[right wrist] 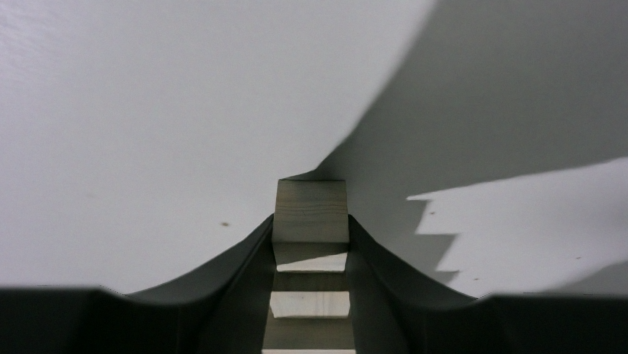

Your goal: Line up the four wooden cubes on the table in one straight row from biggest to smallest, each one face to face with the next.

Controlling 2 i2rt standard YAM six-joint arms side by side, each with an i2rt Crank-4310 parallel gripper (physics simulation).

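Places are measured from the left arm's base along level axes (x back, y right, z up), in metres.
Pixels of known places: right gripper, fingertip midpoint: (311,219).
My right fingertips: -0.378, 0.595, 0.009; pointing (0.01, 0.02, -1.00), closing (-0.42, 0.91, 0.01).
Observation:
For each thing: its top centre in the pictures, then the offset to it from my right fingertips, as dx, dy, dz. "*": a spot on its surface instead. Level surfaces: height alone.
- small wooden cube at its top centre: (310,259) -0.002, -0.001, +0.020
- second wooden cube at its top centre: (310,306) +0.029, +0.013, +0.028
- third wooden cube at a spot on its surface: (309,333) * +0.046, +0.021, +0.035
- pale table top at its surface level: dz -0.010
My right gripper (311,219) is shut on a small wooden cube (310,200), with one fingertip on each side. The cube appears to sit at table level, with the shadow meeting its far edge. A second wooden cube (310,304) shows behind it, between the fingers, and a third wooden cube (309,333) shows at the bottom edge, partly cut off. The cubes look lined up in one direction and step up in size towards the bottom of the view. Whether their faces touch is hard to tell. A fourth cube cannot be made out. My left gripper does not show.
The pale table top (175,125) has a few small dark specks. A wide shadow lies over its right side, with a stepped edge beside the cubes. The dark finger bodies cover the bottom left and bottom right.

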